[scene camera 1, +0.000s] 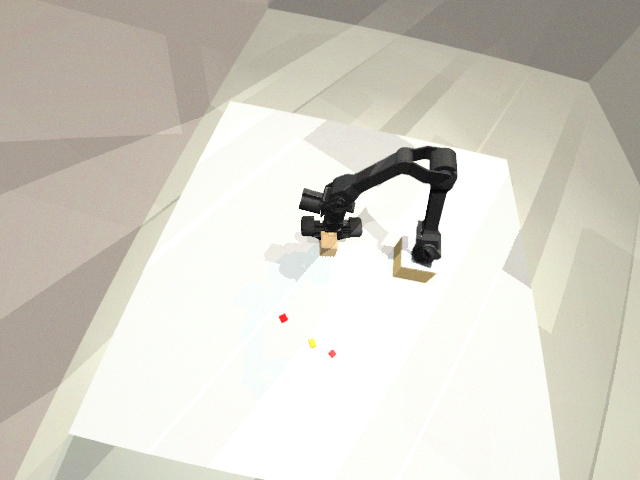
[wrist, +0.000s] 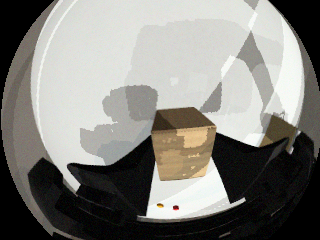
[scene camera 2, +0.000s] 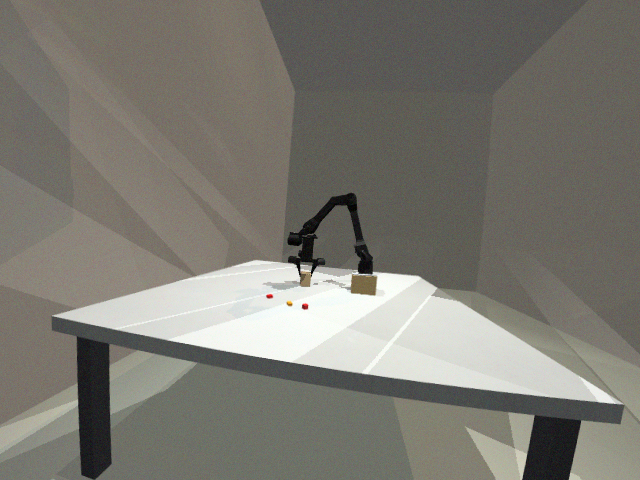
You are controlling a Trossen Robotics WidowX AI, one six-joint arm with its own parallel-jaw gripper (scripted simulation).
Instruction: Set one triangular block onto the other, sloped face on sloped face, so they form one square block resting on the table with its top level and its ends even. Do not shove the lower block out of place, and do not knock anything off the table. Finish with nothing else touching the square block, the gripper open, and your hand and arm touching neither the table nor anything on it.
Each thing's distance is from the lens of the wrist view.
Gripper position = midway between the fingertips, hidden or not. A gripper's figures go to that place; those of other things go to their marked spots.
gripper [wrist: 180, 135]: 0.10 m
wooden triangular block [wrist: 182, 139]: 0.07 m
